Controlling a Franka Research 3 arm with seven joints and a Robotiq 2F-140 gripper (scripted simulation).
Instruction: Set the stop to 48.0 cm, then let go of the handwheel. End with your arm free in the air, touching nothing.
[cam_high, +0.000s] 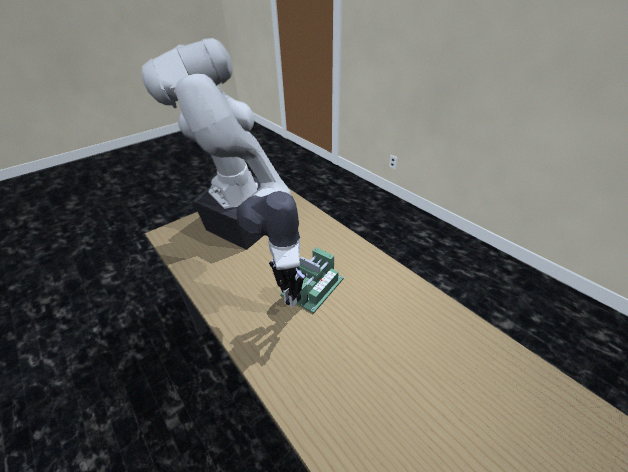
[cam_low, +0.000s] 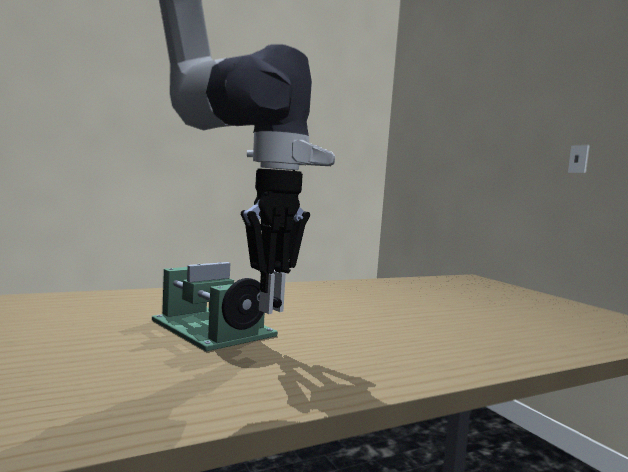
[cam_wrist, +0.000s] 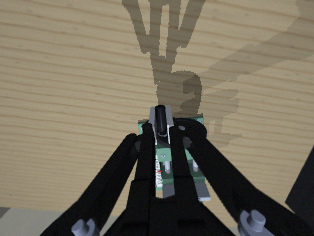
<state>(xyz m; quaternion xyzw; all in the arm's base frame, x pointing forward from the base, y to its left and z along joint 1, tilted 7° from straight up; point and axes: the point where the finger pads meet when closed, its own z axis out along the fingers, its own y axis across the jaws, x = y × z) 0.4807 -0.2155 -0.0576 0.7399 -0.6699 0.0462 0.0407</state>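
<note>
Right now the black handwheel is 2 cm to the left of my hand, 2 cm below it and 1 cm behind it. From my hand the other things lie so: stop block 15 cm to the left, 3 cm behind, 1 cm below.
</note>
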